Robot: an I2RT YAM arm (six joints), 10 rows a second.
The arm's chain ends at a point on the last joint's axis. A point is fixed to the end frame.
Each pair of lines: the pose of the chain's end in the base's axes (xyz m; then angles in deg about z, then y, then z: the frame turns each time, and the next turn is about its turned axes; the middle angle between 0 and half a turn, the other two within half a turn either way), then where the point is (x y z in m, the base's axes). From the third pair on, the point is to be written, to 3 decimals.
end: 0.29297, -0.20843, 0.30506, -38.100, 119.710, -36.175
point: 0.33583 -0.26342 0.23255
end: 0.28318, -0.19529, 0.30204, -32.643, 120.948, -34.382
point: 0.33002 -0.24417 0.22765
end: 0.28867, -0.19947, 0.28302, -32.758, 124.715, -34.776
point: 0.331 -0.246 0.205
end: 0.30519, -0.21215, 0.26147, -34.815, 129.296, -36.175
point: 0.340 -0.257 0.179
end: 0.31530, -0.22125, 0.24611, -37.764, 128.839, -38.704
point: 0.348 -0.270 0.164
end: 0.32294, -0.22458, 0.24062, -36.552, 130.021, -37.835
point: 0.356 -0.271 0.158
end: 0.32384, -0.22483, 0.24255, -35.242, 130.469, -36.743
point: 0.357 -0.269 0.159
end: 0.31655, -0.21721, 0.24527, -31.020, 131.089, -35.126
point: 0.353 -0.258 0.161
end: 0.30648, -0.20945, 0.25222, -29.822, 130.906, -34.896
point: 0.344 -0.249 0.168
